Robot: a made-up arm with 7 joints.
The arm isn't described. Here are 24 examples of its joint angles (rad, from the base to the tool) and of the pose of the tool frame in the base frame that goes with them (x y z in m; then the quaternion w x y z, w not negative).
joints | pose
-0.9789 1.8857 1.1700 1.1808 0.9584 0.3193 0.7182 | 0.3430 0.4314 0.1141 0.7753 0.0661 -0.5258 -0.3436
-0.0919 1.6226 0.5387 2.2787 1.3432 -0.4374 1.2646 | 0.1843 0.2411 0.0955 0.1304 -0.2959 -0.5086 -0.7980
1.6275 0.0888 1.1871 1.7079 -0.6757 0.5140 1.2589 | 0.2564 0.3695 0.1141 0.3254 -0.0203 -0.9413 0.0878
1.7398 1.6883 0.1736 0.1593 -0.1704 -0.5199 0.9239 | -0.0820 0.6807 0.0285 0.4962 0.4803 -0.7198 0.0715
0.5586 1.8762 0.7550 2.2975 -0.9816 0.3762 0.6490 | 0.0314 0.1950 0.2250 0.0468 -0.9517 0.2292 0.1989
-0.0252 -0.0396 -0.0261 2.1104 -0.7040 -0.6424 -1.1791 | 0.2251 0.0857 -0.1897 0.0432 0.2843 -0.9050 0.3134
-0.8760 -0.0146 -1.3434 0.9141 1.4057 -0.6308 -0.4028 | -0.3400 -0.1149 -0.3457 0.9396 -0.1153 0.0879 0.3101
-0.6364 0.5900 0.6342 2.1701 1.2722 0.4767 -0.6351 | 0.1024 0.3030 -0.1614 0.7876 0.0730 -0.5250 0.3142
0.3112 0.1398 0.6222 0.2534 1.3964 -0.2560 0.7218 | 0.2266 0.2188 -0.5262 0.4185 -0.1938 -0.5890 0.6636
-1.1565 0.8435 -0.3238 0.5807 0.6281 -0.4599 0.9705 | -0.3082 0.4758 -0.2878 0.9470 -0.2669 0.1159 -0.1359
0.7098 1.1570 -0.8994 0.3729 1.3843 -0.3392 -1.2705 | 0.2415 0.5916 -0.1878 0.3378 0.6780 -0.3617 0.5435
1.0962 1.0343 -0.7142 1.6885 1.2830 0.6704 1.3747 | 0.3573 0.2596 0.0425 0.5066 -0.5674 -0.3481 -0.5480
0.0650 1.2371 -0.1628 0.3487 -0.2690 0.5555 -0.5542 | 0.1033 0.6364 -0.1957 0.5607 0.8056 0.1405 -0.1302
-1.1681 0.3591 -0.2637 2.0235 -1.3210 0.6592 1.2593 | -0.1055 0.1122 -0.2978 0.7642 -0.1298 0.2218 -0.5916
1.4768 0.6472 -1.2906 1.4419 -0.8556 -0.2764 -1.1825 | 0.4433 0.1102 0.0320 0.3032 -0.3407 0.8477 0.2709
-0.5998 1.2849 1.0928 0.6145 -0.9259 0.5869 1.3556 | 0.0469 0.6567 -0.0574 0.9542 0.2253 0.1742 0.0916
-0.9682 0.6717 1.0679 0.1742 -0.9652 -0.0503 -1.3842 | -0.3443 0.4955 -0.2640 0.4201 0.8202 0.1653 -0.3513
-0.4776 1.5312 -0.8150 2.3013 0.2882 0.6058 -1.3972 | 0.0523 0.2363 -0.1969 0.6170 0.4758 -0.4745 -0.4095
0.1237 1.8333 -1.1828 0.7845 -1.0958 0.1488 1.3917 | 0.0756 0.6386 -0.0274 0.4456 0.1547 0.8263 -0.3079
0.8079 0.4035 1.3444 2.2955 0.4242 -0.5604 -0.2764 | 0.0716 0.3355 -0.0061 0.4663 -0.3664 0.7443 -0.3071
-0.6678 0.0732 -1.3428 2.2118 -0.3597 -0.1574 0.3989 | -0.0712 -0.0979 -0.1687 0.3829 -0.6110 -0.6246 -0.3001
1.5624 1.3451 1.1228 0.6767 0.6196 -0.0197 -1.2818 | -0.0280 0.6503 0.0729 0.1989 0.0689 0.2958 -0.9318
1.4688 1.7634 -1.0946 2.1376 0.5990 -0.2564 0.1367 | 0.1728 0.3123 0.0865 0.3278 0.2290 -0.7577 -0.5157
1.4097 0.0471 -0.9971 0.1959 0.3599 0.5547 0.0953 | 0.5832 0.0828 -0.0661 0.8431 0.1991 -0.4446 -0.2280
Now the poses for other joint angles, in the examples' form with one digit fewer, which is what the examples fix.
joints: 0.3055 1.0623 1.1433 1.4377 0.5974 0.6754 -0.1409
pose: 0.094 0.529 0.068 0.457 0.302 -0.738 0.395
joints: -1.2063 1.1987 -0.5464 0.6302 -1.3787 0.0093 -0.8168
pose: -0.206 0.571 -0.223 0.222 -0.029 -0.002 -0.975
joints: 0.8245 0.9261 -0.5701 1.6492 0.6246 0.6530 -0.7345
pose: 0.370 0.253 -0.036 0.648 0.380 -0.660 0.004
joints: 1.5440 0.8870 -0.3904 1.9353 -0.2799 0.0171 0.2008
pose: 0.223 0.214 0.226 0.044 -0.508 0.799 0.319
